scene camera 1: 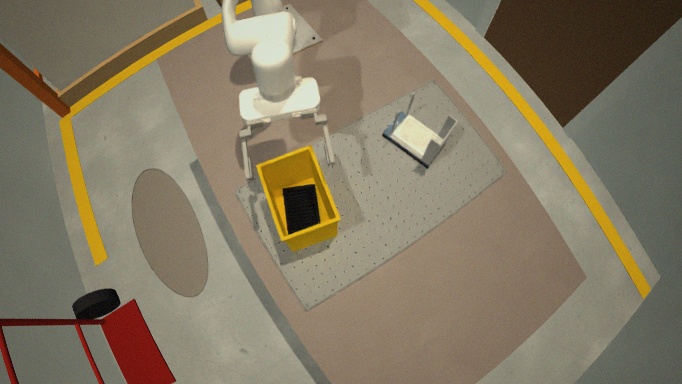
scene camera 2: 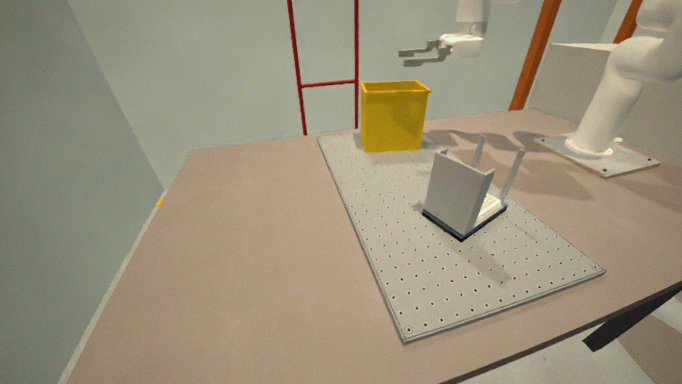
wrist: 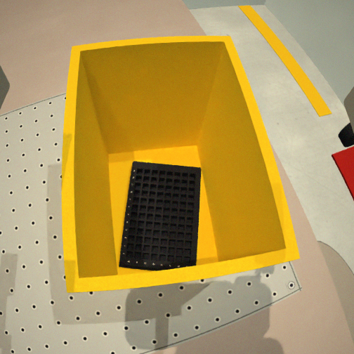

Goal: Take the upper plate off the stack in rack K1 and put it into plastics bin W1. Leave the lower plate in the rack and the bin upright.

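Frame: origin at the arm's base, x ahead, y left, z up, level; metres.
Seen in the pictures: end effector, tool point: (scene camera 1: 288,161) (scene camera 2: 409,57); arm's base, origin of the base link: (scene camera 2: 587,148).
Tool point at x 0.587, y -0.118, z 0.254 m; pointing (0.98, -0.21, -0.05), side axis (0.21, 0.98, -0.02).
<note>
Pixels of each thing's middle, then the offset from my tool point to it. Level surfaces: height alone.
- black upper plate, body centre: (scene camera 1: 301,210) 0.030 m ahead, 0.005 m right, 0.244 m down
- yellow bin W1, body centre: (scene camera 1: 300,203) (scene camera 2: 390,116) 0.038 m ahead, 0.005 m right, 0.164 m down
- cream lower plate, body centre: (scene camera 2: 465,204) (scene camera 1: 418,138) 0.027 m back, 0.363 m left, 0.227 m down
- rack K1, body centre: (scene camera 2: 474,184) (scene camera 1: 419,128) 0.036 m back, 0.358 m left, 0.181 m down
- perforated grey board, its level: 0.254 m down
- brown table, its level: 0.267 m down
The black upper plate (scene camera 1: 301,207) (wrist: 162,215) lies inside the yellow bin W1 (scene camera 1: 312,242) (scene camera 2: 392,120) (wrist: 155,95), low down on its floor, wells facing up and turned slightly to the walls. The bin stands upright; its front wall hides the plate in the scene camera 2 view. The cream lower plate (scene camera 1: 412,134) (scene camera 2: 490,204) sits in rack K1 (scene camera 1: 448,129) (scene camera 2: 455,192), between its grey uprights. My gripper (scene camera 1: 290,170) (scene camera 2: 402,58) is open wide and empty, above the bin's rim on the robot-base side. Its fingers barely show at the side edges of the wrist view.
The bin and the rack stand well apart on a perforated grey board (scene camera 1: 395,200) (scene camera 2: 425,280) (wrist: 30,200) on the brown table (scene camera 1: 450,280) (scene camera 2: 240,240). The rack's tall posts and panel rise above its plate. A red cart (scene camera 1: 137,345) stands on the floor beyond the table.
</note>
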